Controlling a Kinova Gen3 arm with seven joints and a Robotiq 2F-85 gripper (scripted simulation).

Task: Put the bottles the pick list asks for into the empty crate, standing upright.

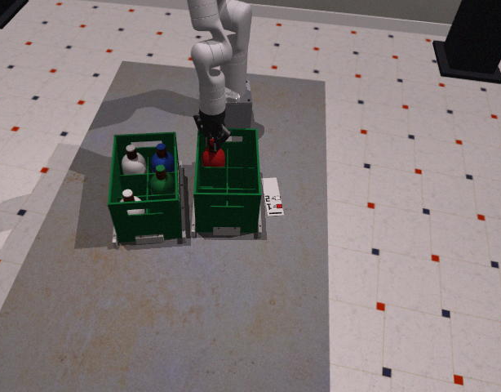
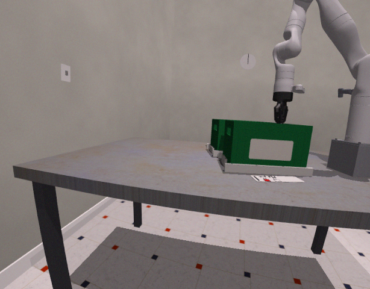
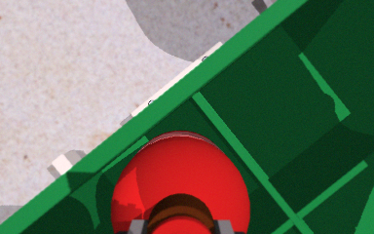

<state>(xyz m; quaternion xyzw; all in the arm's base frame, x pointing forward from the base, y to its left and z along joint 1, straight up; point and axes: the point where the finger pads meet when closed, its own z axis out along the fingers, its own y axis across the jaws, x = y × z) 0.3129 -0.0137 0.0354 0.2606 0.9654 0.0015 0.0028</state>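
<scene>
Right now the red-label bottle is 70 mm below my hand. From my hand the other things lie so: green bottle (130 mm to the right, 130 mm ahead, 70 mm below); then blue bottle (150 mm to the right, 70 mm below, 50 mm ahead); then pick list (200 mm to the left, 160 mm below, 50 mm ahead).
</scene>
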